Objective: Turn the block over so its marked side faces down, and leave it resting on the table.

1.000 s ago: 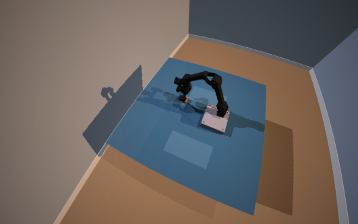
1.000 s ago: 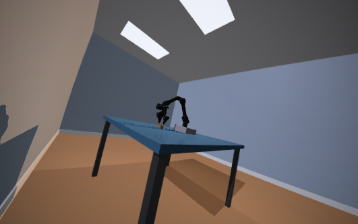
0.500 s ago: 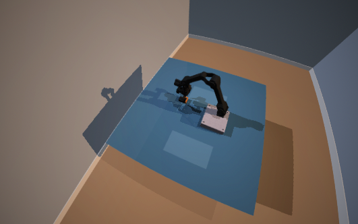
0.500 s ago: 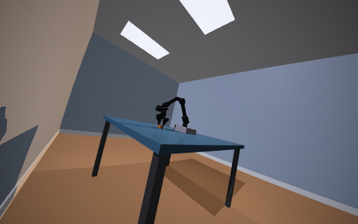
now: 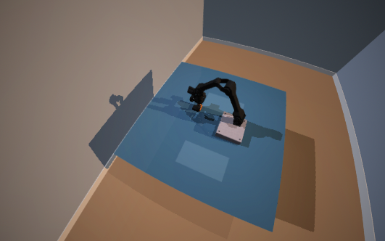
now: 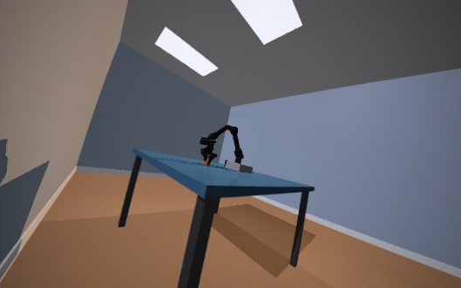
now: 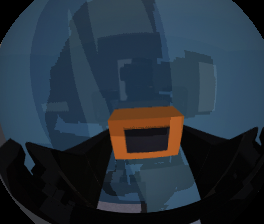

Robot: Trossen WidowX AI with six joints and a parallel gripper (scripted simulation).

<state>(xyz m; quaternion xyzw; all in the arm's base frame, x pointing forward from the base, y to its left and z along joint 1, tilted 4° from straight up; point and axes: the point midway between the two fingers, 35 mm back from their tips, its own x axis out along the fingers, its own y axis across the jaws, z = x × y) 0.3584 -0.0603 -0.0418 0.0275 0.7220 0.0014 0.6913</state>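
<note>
Now: the orange block 1 cm above my gripper tip.
</note>
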